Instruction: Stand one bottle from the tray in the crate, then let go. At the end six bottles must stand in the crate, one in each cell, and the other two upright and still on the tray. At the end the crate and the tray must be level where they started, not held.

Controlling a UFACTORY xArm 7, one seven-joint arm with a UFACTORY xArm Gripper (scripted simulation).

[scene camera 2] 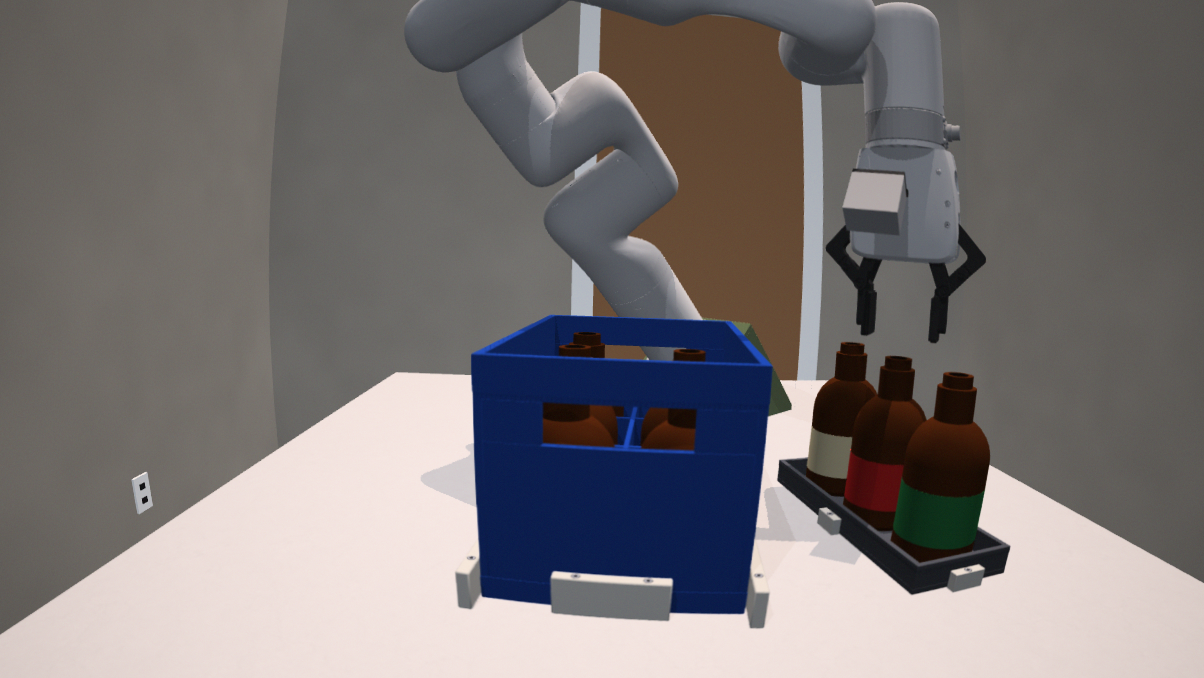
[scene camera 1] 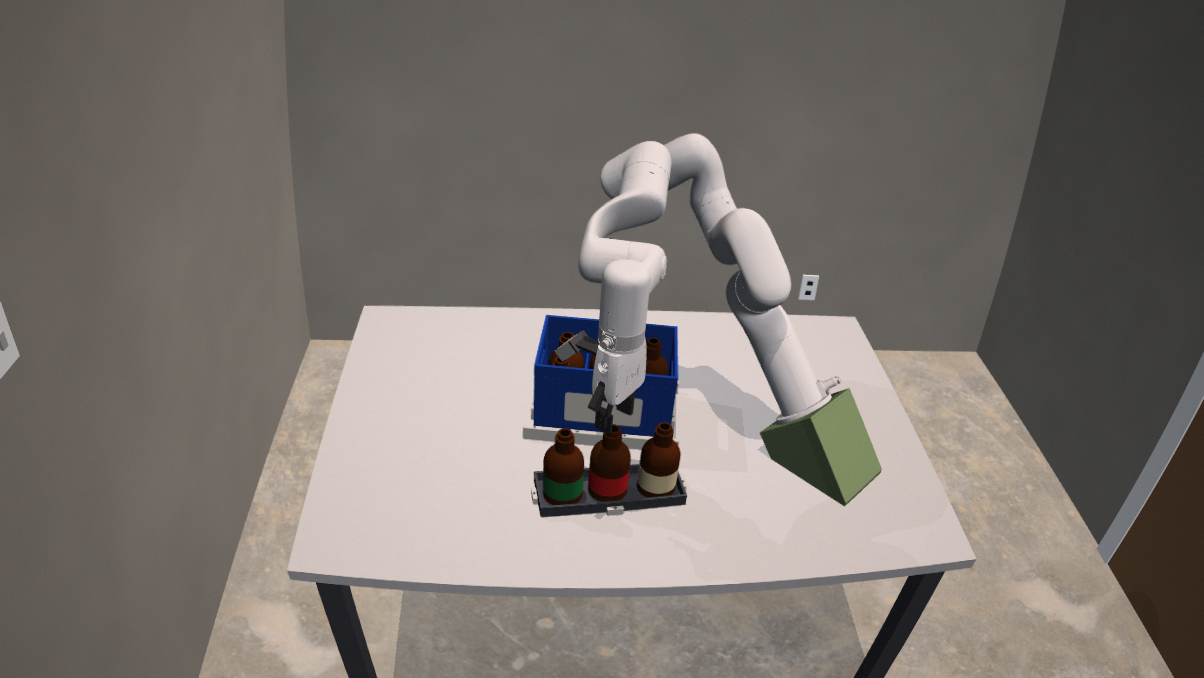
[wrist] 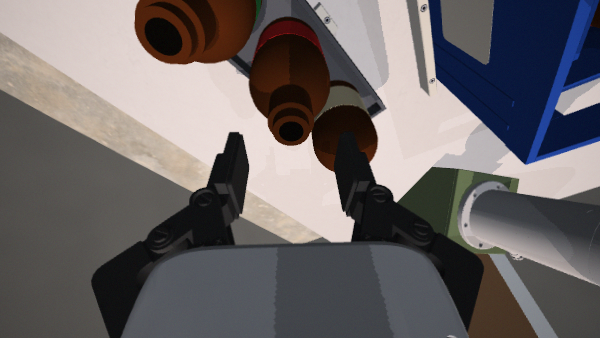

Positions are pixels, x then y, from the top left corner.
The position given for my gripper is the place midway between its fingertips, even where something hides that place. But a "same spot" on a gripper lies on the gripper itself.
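Blue crate in scene camera 2 (690,516), also in scene camera 1 and the wrist view. Same spot on that crate: (wrist: 511,69) and (scene camera 1: 639,388). Red-labelled bottle in scene camera 1 (609,468), scene camera 2 (883,427), wrist view (289,76). My gripper in the wrist view (291,149), plus scene camera 1 and scene camera 2. Same spot on my gripper: (scene camera 2: 947,311) and (scene camera 1: 603,422).
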